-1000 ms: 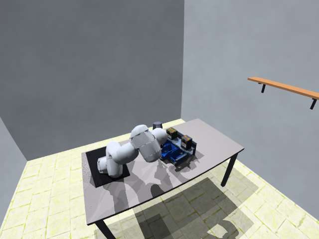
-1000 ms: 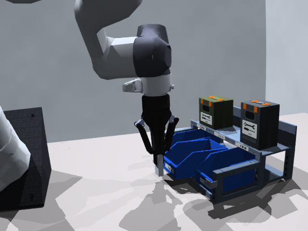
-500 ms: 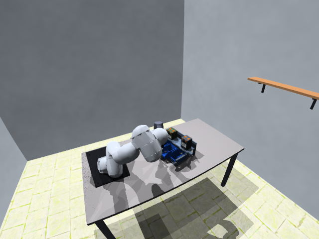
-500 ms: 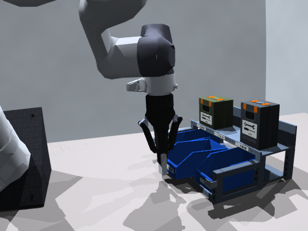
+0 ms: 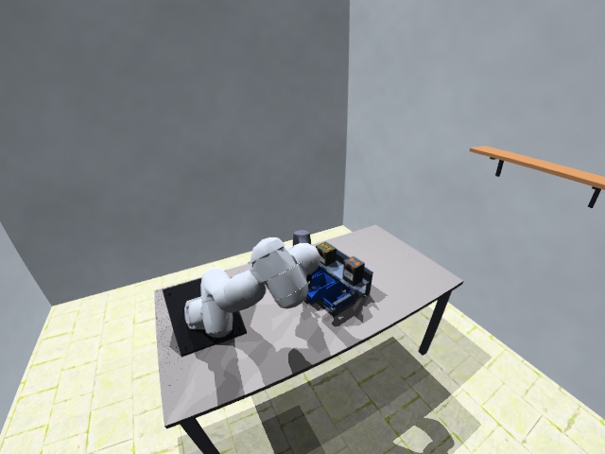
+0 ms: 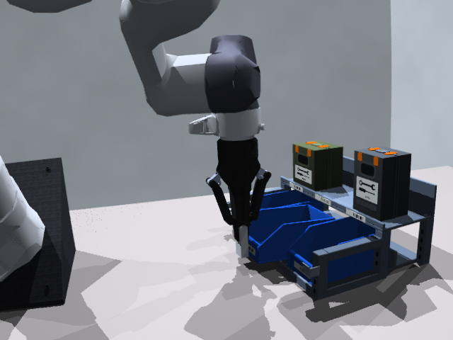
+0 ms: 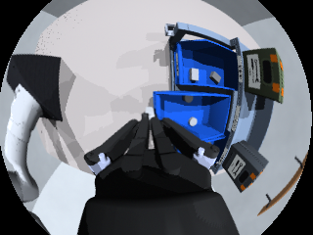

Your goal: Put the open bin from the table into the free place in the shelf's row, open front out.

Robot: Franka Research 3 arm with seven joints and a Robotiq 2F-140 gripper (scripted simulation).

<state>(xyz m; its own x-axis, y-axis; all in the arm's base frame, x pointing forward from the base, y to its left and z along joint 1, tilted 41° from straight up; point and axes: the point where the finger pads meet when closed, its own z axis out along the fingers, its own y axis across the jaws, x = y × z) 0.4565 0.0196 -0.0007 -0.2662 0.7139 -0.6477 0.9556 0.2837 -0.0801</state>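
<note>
My hand is 19 cm short of the shelf floor, 6 cm to the right of it and 5 cm above it. Round my hand: green case: 21 cm ahead, 18 cm to the left, 10 cm above; black box: 27 cm ahead, 11 cm above, 4 cm to the right.
</note>
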